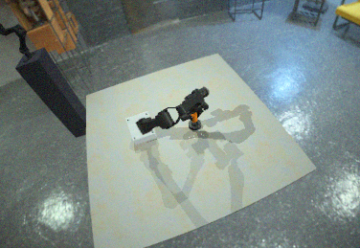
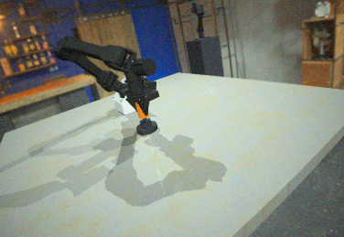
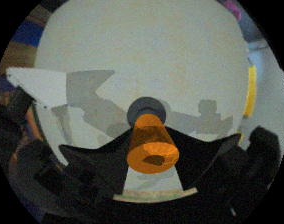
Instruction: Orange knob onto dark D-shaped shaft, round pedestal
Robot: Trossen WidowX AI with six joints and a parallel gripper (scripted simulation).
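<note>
Now: gripper tip 20 mm below the orange knob. The rest, counted from my gripper tip: dark round pedestal 40 mm below.
</note>
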